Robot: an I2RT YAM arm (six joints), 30 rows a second.
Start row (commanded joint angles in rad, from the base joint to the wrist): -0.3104, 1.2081, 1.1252, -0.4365, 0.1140, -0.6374
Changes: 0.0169, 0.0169, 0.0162, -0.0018, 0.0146, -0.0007; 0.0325, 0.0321, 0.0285, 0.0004, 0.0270, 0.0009; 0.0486, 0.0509, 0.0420, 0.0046, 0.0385, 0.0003; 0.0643, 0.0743, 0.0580, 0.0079, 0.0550, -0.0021; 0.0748, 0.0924, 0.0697, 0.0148, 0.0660, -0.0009; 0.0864, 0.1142, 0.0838, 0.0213, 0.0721, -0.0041; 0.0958, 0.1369, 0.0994, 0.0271, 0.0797, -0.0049; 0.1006, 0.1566, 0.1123, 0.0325, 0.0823, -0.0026; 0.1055, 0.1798, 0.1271, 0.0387, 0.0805, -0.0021; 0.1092, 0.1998, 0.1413, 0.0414, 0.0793, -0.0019; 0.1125, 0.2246, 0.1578, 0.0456, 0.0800, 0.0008; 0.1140, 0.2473, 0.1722, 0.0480, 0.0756, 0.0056; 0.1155, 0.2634, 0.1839, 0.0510, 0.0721, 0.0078; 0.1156, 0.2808, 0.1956, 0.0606, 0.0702, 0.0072; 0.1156, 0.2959, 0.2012, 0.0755, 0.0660, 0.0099; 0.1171, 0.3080, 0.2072, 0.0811, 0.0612, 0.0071; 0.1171, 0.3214, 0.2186, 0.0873, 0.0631, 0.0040; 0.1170, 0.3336, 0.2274, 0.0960, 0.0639, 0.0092; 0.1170, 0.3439, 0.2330, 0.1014, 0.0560, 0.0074; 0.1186, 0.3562, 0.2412, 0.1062, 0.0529, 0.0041; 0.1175, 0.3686, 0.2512, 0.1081, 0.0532, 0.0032; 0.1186, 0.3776, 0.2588, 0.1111, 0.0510, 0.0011; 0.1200, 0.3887, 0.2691, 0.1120, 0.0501, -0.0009
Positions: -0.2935, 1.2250, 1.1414, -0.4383, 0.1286, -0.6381; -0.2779, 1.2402, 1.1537, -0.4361, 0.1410, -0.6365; -0.2618, 1.2590, 1.1672, -0.4319, 0.1525, -0.6371; -0.2461, 1.2824, 1.1832, -0.4286, 0.1690, -0.6395; -0.2356, 1.3005, 1.1949, -0.4217, 0.1800, -0.6383; -0.2240, 1.3223, 1.2090, -0.4152, 0.1861, -0.6415; -0.2146, 1.3450, 1.2246, -0.4094, 0.1937, -0.6423; -0.2098, 1.3647, 1.2375, -0.4040, 0.1963, -0.6400; -0.2049, 1.3879, 1.2523, -0.3978, 0.1945, -0.6395; -0.2012, 1.4079, 1.2665, -0.3951, 0.1933, -0.6393; -0.1979, 1.4327, 1.2830, -0.3909, 0.1940, -0.6366; -0.1964, 1.4554, 1.2974, -0.3885, 0.1896, -0.6318; -0.1949, 1.4715, 1.3091, -0.3855, 0.1861, -0.6296; -0.1948, 1.4889, 1.3208, -0.3759, 0.1842, -0.6302; -0.1948, 1.5040, 1.3264, -0.3610, 0.1800, -0.6275; -0.1933, 1.5161, 1.3324, -0.3554, 0.1752, -0.6303; -0.1933, 1.5295, 1.3438, -0.3492, 0.1771, -0.6334; -0.1934, 1.5417, 1.3526, -0.3405, 0.1779, -0.6282; -0.1934, 1.5520, 1.3582, -0.3351, 0.1700, -0.6300; -0.1918, 1.5643, 1.3664, -0.3303, 0.1669, -0.6333; -0.1929, 1.5767, 1.3764, -0.3284, 0.1672, -0.6342; -0.1918, 1.5857, 1.3840, -0.3254, 0.1650, -0.6363; -0.1904, 1.5968, 1.3943, -0.3245, 0.1641, -0.6383
